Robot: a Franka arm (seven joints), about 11 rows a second.
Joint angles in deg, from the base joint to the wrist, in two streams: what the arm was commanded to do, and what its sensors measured. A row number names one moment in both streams.
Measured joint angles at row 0:
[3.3 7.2 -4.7 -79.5 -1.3 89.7 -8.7]
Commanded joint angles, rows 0 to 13:
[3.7 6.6 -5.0 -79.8 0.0 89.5 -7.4]
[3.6 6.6 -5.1 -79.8 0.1 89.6 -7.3]
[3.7 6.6 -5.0 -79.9 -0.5 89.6 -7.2]
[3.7 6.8 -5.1 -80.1 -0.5 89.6 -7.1]
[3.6 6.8 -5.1 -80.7 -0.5 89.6 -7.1]
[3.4 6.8 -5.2 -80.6 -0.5 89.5 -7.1]
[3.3 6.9 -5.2 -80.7 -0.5 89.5 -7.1]
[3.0 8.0 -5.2 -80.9 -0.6 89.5 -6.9]
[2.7 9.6 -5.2 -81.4 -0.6 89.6 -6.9]
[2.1 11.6 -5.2 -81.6 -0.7 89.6 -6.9]
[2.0 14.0 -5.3 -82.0 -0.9 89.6 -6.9]
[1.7 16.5 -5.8 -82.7 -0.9 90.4 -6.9]
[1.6 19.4 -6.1 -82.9 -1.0 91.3 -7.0]
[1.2 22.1 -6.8 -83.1 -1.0 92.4 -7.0]
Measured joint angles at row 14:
[1.7 17.9 -6.0 -83.7 -1.3 91.0 -8.2]
